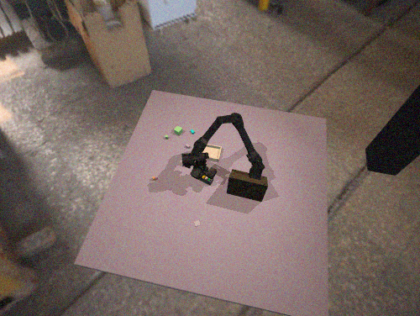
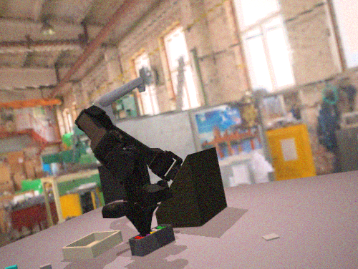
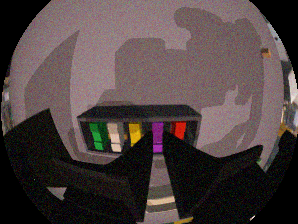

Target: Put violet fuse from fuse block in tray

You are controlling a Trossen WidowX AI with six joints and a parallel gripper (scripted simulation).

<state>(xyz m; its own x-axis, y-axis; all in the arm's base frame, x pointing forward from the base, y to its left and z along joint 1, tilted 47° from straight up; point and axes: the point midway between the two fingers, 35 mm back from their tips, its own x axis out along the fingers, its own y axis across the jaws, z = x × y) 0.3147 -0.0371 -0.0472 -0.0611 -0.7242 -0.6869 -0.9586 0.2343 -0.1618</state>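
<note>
Right now my gripper tip is 190 mm to the left of the beige tray, 30 mm above it and 20 mm past it. The rest, counted from my gripper tip: violet fuse (10 mm below); grey bit (210 mm to the right, 130 mm ahead, 20 mm below); teal bit (330 mm to the right, 130 mm ahead, 30 mm below).
</note>
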